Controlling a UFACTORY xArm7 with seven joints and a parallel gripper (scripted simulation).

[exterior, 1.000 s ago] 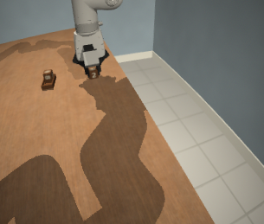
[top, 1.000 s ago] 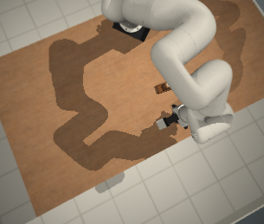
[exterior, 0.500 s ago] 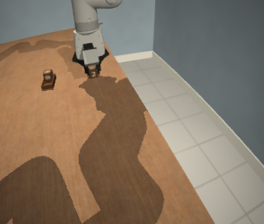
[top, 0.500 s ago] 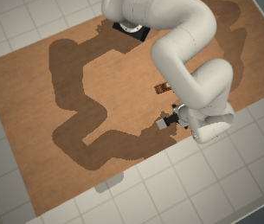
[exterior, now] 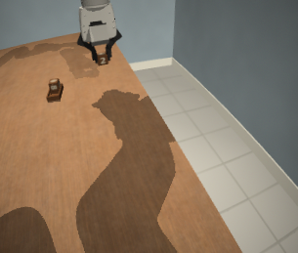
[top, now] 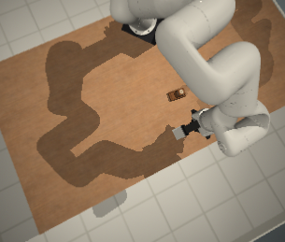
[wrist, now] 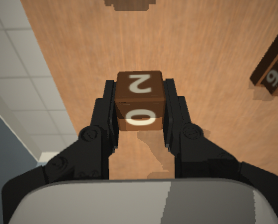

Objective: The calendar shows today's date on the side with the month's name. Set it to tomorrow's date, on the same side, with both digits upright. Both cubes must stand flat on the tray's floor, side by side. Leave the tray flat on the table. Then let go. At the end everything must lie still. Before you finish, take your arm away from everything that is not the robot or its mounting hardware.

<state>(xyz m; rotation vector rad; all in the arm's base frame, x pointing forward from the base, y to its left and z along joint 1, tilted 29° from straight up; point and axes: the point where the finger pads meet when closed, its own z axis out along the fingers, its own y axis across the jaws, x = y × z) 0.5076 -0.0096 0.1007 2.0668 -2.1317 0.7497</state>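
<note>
Now: the brown wooden tray 17 cm behind my hand, 11 cm below it and 4 cm to the left of it. Round my hand: brown wooden cube: 1 cm below.
</note>
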